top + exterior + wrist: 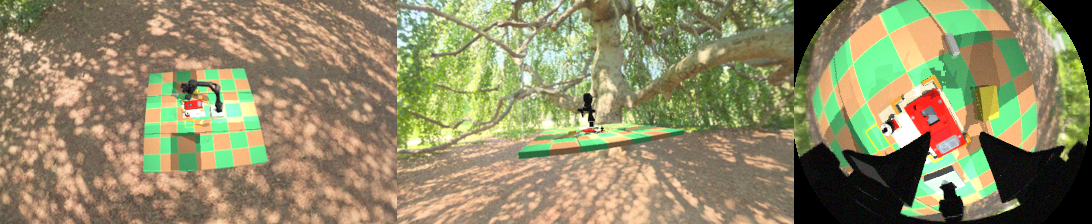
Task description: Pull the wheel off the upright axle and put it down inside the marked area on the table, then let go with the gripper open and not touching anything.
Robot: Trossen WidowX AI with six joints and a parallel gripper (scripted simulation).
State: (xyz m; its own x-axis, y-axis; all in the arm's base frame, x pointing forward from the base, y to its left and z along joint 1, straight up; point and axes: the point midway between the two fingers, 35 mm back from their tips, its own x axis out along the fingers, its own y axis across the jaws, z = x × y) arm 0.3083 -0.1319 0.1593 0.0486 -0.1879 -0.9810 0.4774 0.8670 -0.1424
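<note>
Now: the wheel 5 cm ahead of my gripper tip, 16 cm to the left of it and 12 cm below it. From my gripper tip the other things lie so: yellow block: 4 cm behind, 15 cm to the right, 14 cm below.
</note>
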